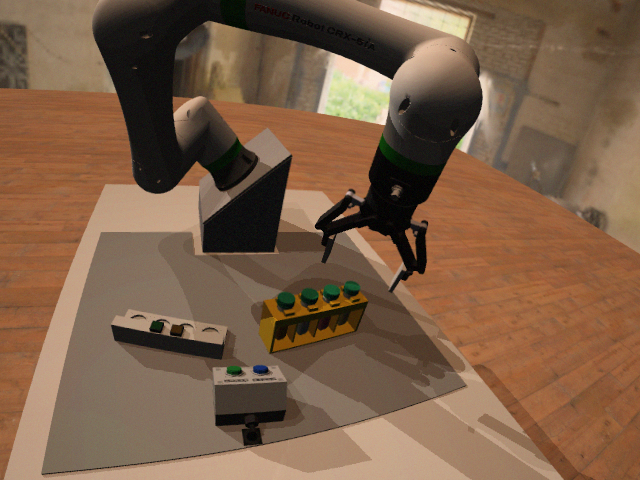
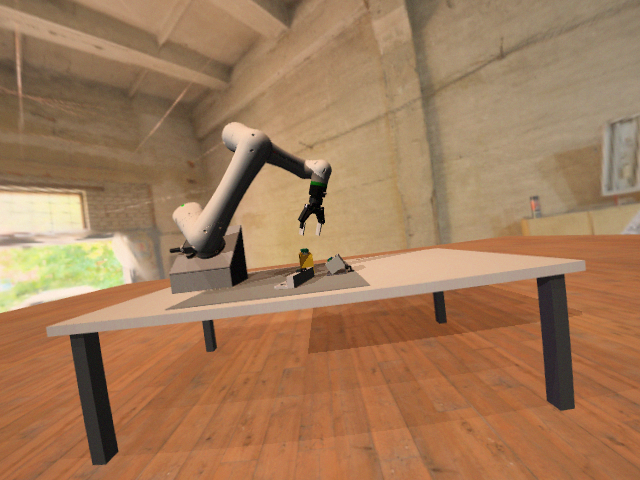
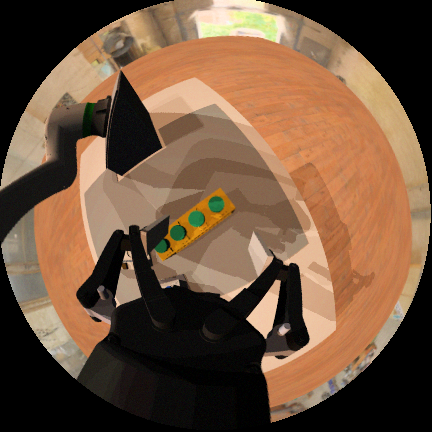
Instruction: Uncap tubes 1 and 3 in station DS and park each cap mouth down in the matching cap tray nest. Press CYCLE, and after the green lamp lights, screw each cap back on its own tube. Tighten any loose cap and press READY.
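Places are measured from the arm's base along level axes (x ahead, y left, z up), in metres.
Where they show: gripper, fingertip midpoint: (image 1: 359, 271) (image 2: 309, 234) (image 3: 209, 232); arm's base, origin of the base link: (image 1: 237, 172) (image 3: 107, 117).
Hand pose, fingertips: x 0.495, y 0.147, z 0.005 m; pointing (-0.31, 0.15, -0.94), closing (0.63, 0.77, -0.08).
Note:
Each offset is from my fingertips to the top centre of the thing. "spot": to the spot under its first point. Level surfaces: height alone.
My gripper (image 1: 357, 276) (image 2: 310, 234) (image 3: 209, 232) is open and empty, high above the yellow tube rack @(dx -0.037, dy -0.045, dz -0.092 m) (image 1: 266, 333) (image 2: 306, 259) (image 3: 229, 204). Several tubes stand in the rack in one row, each with a green cap; the end caps are one cap @(dx -0.026, dy -0.122, dz -0.074 m) (image 1: 285, 300) at the left and another cap @(dx -0.047, dy +0.032, dz -0.074 m) (image 1: 351, 289) (image 3: 216, 204) at the right. The pale cap tray @(dx -0.062, dy -0.340, dz -0.141 m) (image 1: 170, 344) (image 2: 300, 279) shows empty nests. A dark green square @(spot: dx -0.039, dy -0.368, dz -0.141 m) (image 1: 156, 326) and a brown square @(spot: dx -0.025, dy -0.329, dz -0.141 m) (image 1: 177, 330) sit at its front, neither visibly glowing. The button box @(dx +0.113, dy -0.221, dz -0.111 m) (image 1: 249, 400) (image 2: 336, 265) has a green button @(dx +0.089, dy -0.242, dz -0.120 m) (image 1: 234, 369) and a blue button @(dx +0.093, dy -0.197, dz -0.120 m) (image 1: 260, 369).
The rack, tray and box stand on a grey mat @(dz -0.195 m) (image 1: 103, 413) on the pale table @(dz -0.198 m) (image 2: 439, 263). The arm's wedge-shaped base (image 1: 248, 227) (image 2: 201, 279) (image 3: 130, 135) stands at the back. A small black fitting @(spot: dx +0.183, dy -0.230, dz -0.188 m) (image 1: 251, 436) sticks out in front of the button box.

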